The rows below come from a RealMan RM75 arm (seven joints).
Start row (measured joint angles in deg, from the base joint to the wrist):
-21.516, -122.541, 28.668, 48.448, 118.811, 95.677, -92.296
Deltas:
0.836, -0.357, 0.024, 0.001, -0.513, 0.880, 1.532
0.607, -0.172, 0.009, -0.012, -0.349, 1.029, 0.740
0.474, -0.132, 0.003, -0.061, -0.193, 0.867, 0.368
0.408, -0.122, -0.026, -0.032, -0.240, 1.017, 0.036
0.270, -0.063, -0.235, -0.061, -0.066, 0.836, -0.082
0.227, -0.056, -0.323, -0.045, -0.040, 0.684, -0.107
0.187, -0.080, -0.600, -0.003, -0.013, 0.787, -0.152
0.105, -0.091, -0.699, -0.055, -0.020, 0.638, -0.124
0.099, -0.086, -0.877, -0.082, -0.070, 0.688, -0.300
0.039, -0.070, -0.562, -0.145, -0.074, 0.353, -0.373
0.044, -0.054, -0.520, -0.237, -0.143, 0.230, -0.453
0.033, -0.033, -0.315, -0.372, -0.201, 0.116, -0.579
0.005, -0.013, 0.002, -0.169, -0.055, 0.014, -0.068
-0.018, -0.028, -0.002, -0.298, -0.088, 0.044, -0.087
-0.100, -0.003, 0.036, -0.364, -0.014, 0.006, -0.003
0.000, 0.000, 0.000, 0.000, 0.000, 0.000, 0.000
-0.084, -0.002, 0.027, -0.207, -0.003, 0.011, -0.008
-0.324, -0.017, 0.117, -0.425, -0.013, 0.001, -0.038
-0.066, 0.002, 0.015, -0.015, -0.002, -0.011, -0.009
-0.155, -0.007, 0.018, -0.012, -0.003, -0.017, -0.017
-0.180, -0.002, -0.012, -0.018, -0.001, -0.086, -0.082
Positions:
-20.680, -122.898, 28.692, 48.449, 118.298, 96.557, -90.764
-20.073, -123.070, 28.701, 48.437, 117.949, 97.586, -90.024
-19.599, -123.202, 28.704, 48.376, 117.756, 98.453, -89.656
-19.191, -123.324, 28.678, 48.344, 117.516, 99.470, -89.620
-18.921, -123.387, 28.443, 48.283, 117.450, 100.306, -89.702
-18.694, -123.443, 28.120, 48.238, 117.410, 100.990, -89.809
-18.507, -123.523, 27.520, 48.235, 117.397, 101.777, -89.961
-18.402, -123.614, 26.821, 48.180, 117.377, 102.415, -90.085
-18.303, -123.700, 25.944, 48.098, 117.307, 103.103, -90.385
-18.264, -123.770, 25.382, 47.953, 117.233, 103.456, -90.758
-18.220, -123.824, 24.862, 47.716, 117.090, 103.686, -91.211
-18.187, -123.857, 24.547, 47.344, 116.889, 103.802, -91.790
-18.182, -123.870, 24.549, 47.175, 116.834, 103.816, -91.858
-18.200, -123.898, 24.547, 46.877, 116.746, 103.860, -91.945
-18.300, -123.901, 24.583, 46.513, 116.732, 103.866, -91.948
-18.300, -123.901, 24.583, 46.513, 116.732, 103.866, -91.948
-18.384, -123.903, 24.610, 46.306, 116.729, 103.877, -91.956
-18.708, -123.920, 24.727, 45.881, 116.716, 103.878, -91.994
-18.774, -123.918, 24.742, 45.866, 116.714, 103.867, -92.003
-18.929, -123.925, 24.760, 45.854, 116.711, 103.850, -92.020
-19.109, -123.927, 24.748, 45.836, 116.710, 103.764, -92.102

